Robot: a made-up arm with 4 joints.
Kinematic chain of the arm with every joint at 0, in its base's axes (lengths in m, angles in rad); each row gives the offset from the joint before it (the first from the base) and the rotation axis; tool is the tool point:
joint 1: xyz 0 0 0.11 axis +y
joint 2: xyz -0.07 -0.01 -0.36 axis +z
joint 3: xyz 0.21 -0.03 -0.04 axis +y
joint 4: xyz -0.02 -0.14 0 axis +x
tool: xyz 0.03 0.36 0
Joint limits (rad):
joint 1: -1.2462..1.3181
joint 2: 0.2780..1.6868
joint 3: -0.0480..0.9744
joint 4: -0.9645..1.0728
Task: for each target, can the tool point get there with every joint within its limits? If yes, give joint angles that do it. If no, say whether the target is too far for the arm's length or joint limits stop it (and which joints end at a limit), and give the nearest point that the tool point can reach.
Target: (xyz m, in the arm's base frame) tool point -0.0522 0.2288 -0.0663
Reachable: yes | joints 0.5427 0.6829 0.0940 0.6716
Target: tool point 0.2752 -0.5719 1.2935
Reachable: no: too far | nearest point 0.3425 0.1229 0.4046 | short by 1.130 m
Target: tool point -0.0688 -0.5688 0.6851
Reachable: no: joint limits stop it (at a limit: joint 1, joint 2, joint 4) | nearest point 0.1648 0.0759 0.2908 | short by 0.791 m
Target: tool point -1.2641 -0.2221 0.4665
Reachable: no: too far | nearest point -0.6542 0.0778 0.1064 | short by 0.769 m
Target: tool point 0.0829 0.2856 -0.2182
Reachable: yes | joints 0.2493 0.5022 0.8628 0.4893
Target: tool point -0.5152 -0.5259 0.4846
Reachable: no: joint limits stop it (at a limit: joint 1, joint 2, joint 3) | nearest point -0.5668 -0.0011 0.1435 | short by 0.628 m
